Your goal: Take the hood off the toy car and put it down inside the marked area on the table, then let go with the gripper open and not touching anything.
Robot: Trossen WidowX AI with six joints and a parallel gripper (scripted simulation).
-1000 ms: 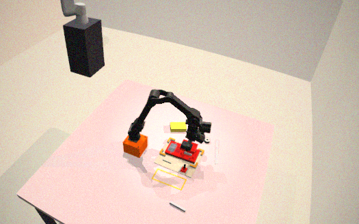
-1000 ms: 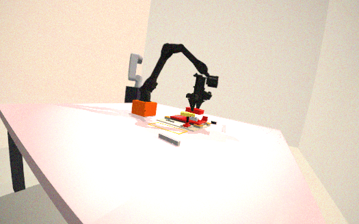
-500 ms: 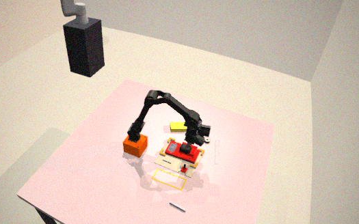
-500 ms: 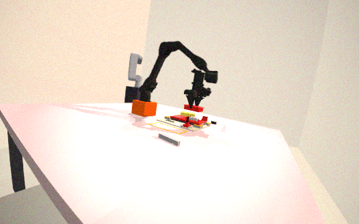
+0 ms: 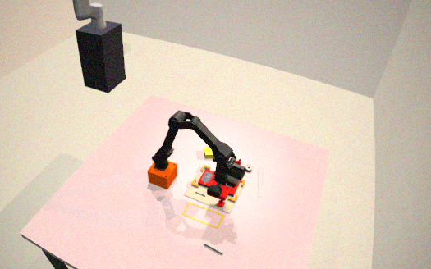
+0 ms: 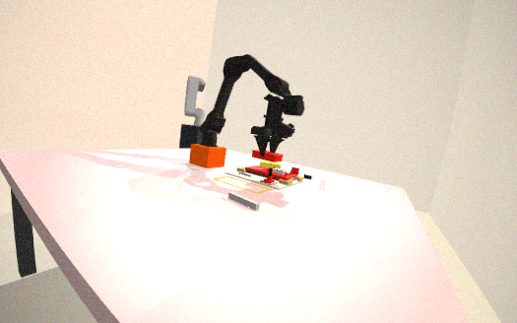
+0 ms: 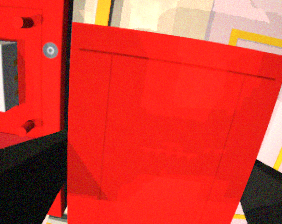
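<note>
Now: the cream base board 30 mm behind my gripper tip, 100 mm to the left of it and 90 mm below it. Round my gripper tip: red hood: right at my gripper tip; then pale strip: 170 mm ahead, 240 mm to the left, 100 mm below; then wheel: 80 mm ahead, 300 mm to the left, 90 mm below.
</note>
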